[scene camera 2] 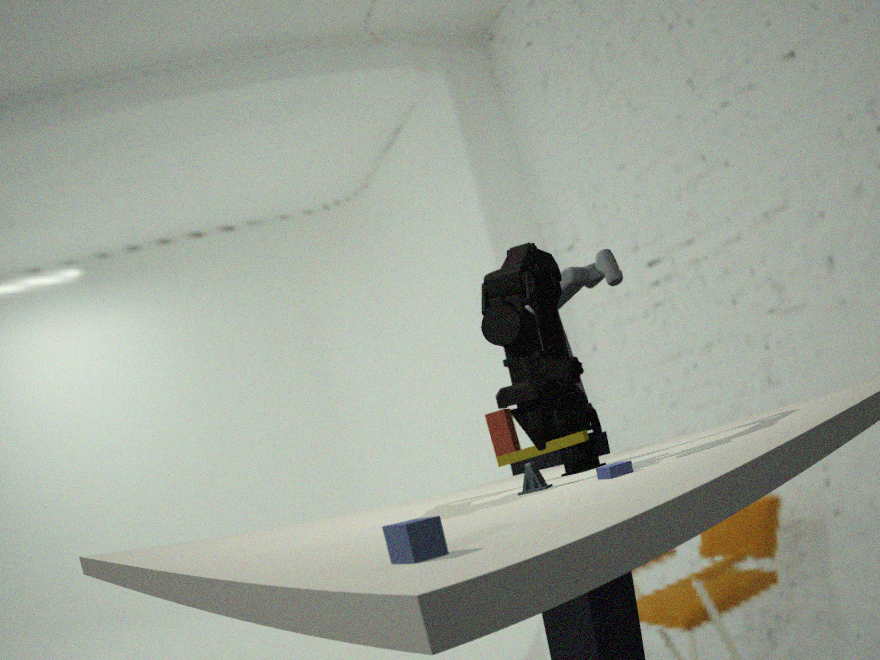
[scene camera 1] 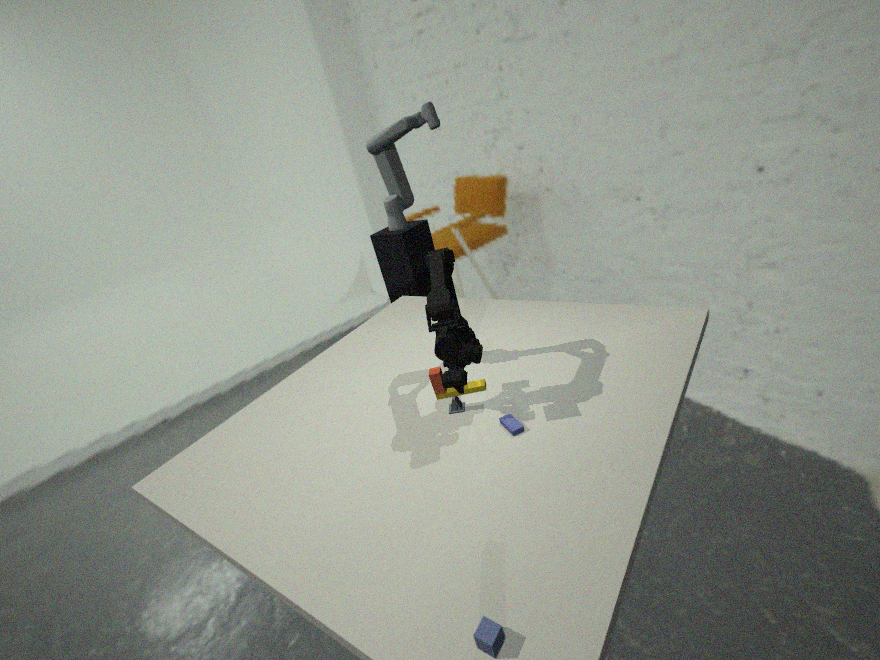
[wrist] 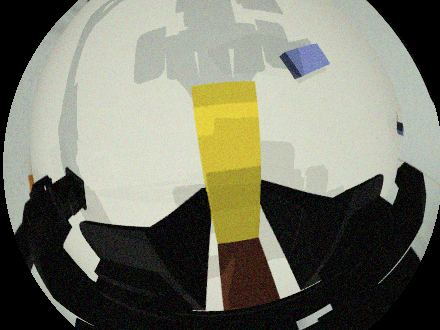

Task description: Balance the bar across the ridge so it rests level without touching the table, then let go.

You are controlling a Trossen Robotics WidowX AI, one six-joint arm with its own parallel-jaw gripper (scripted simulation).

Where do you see a yellow bar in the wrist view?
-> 227,122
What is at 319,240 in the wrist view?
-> My gripper.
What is my gripper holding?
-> A yellow bar.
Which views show my gripper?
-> Scene camera 2, scene camera 1 and the wrist view: all of them.
